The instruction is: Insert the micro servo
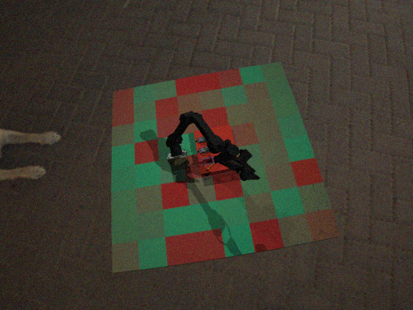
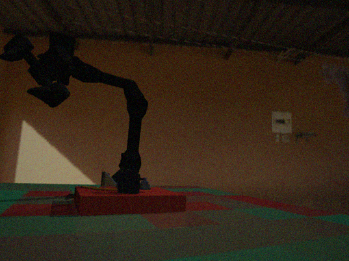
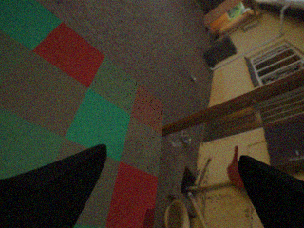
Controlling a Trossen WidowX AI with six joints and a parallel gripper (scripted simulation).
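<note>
Now: gripper tip 33 cm to the right of the red deck, 29 cm above it and 10 cm past it.
</note>
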